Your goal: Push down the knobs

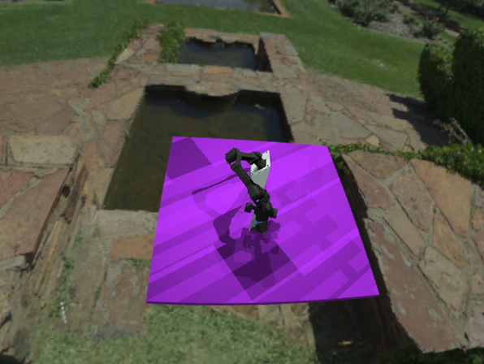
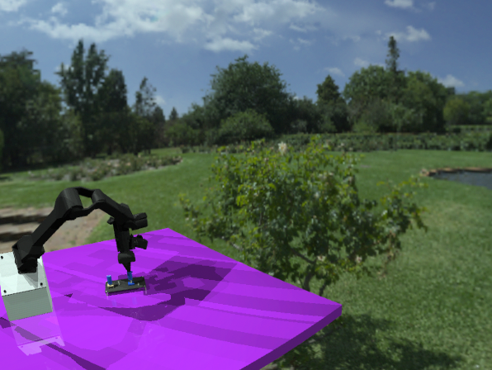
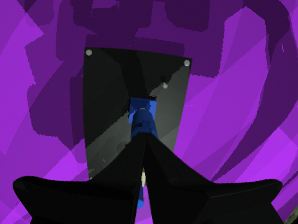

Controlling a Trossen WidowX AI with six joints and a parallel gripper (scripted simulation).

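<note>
The blue knob is 80 mm behind my gripper tip, 20 mm below it and 10 mm to the left of it.
</note>
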